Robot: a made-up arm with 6 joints.
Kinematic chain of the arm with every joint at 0, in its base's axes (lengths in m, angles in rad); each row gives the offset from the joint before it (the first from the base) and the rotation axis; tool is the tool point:
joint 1: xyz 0 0 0.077 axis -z
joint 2: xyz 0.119 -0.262 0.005 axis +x
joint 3: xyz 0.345 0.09 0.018 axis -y
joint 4: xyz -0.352 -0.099 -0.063 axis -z
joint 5: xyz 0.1 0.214 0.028 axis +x
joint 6: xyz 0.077 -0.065 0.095 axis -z
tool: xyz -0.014 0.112 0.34
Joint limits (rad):
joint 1: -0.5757..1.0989
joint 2: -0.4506..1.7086
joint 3: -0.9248..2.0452
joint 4: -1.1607..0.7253
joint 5: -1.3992..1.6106
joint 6: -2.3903..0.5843
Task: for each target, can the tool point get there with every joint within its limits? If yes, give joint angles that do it. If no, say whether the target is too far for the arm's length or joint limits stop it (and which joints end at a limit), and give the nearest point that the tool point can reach.
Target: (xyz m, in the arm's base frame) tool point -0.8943 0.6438 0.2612
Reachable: no: joint limits stop it (at a limit: joint 1, joint 2, joint 4, joint 5) | nearest point -0.5947 0.1898 0.3622 | short by 0.553 m
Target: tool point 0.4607 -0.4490 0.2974
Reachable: yes | joints -0.1874 0.2418 -0.5670 0.1408 1.2064 -0.0148
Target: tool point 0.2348 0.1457 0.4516
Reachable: yes | joints 0.3076 0.2003 0.0399 0.0175 -1.0585 -1.7203
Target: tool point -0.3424 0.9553 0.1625
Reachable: no: joint limits stop it (at a limit: joint 1, joint 4, joint 5, joint 6) | nearest point -0.1249 0.7245 0.1424 | short by 0.318 m
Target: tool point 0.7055 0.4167 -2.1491
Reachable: no: too far | nearest point 0.6065 0.1954 -0.8567 | short by 1.315 m
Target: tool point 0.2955 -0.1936 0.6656
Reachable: yes | joints 0.0736 0.8120 -0.1374 0.1723 -0.9517 -1.7009
